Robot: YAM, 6 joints.
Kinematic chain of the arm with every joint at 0, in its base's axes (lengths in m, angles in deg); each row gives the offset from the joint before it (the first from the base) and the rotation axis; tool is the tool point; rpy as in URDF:
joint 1: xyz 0 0 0.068 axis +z
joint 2: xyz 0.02 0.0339 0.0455 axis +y
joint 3: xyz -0.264 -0.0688 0 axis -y
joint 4: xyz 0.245 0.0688 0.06 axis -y
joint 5: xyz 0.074 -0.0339 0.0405 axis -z
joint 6: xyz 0.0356 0 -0.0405 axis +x
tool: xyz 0 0 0 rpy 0 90 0
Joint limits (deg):
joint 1: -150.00..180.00
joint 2: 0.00..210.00
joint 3: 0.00..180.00
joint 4: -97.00..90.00
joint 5: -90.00..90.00
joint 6: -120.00..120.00
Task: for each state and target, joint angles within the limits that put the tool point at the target. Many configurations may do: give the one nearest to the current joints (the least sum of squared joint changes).
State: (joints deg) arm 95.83 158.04 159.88 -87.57 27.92 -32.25
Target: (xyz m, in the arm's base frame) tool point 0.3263 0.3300 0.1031
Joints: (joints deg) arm 47.48 155.45 135.72 -97.00 29.34 -32.25
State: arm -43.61 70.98 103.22 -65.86 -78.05 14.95
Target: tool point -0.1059 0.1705 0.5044
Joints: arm -48.06 27.34 117.03 -71.84 -81.20 14.95
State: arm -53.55 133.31 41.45 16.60 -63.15 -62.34
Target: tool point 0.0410 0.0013 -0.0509
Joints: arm -46.28 162.86 14.75 10.18 -59.05 -62.34
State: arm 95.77 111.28 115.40 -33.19 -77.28 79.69
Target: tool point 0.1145 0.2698 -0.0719
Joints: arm 60.39 152.50 68.59 -40.88 -71.45 79.69
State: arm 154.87 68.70 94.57 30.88 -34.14 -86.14
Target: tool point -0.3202 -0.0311 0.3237
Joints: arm 180.00 81.52 57.15 21.55 -60.88 -86.14
